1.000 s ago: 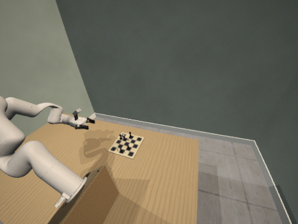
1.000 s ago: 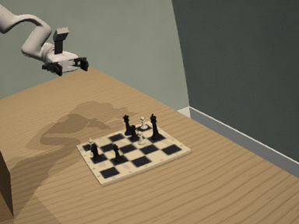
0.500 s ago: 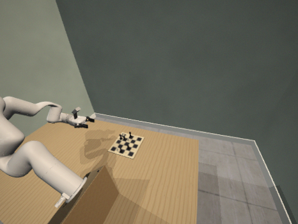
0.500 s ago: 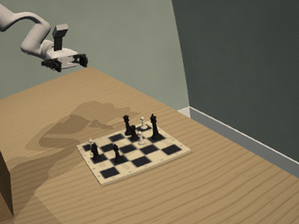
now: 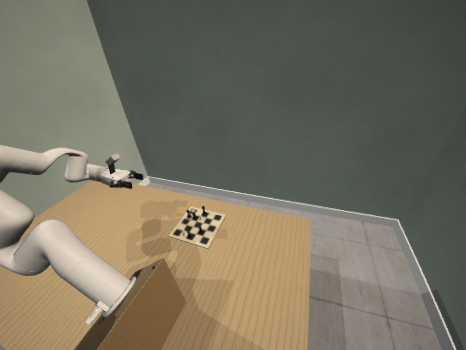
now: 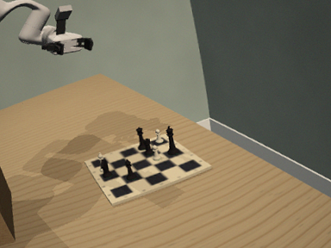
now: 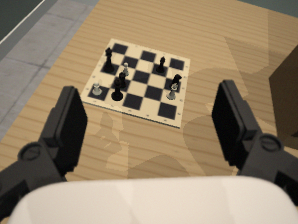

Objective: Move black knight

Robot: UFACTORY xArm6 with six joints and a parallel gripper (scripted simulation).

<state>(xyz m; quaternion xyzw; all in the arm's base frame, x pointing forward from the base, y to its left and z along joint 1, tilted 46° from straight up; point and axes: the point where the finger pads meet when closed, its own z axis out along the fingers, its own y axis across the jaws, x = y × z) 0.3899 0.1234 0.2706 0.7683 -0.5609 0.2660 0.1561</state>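
The white piece lies 3 cm behind my hand, 24 cm to the right of it and 23 cm below it. Round my hand: black pawn 1 cm ahead, 31 cm to the right, 23 cm below; chessboard 5 cm ahead, 27 cm to the right, 26 cm below.
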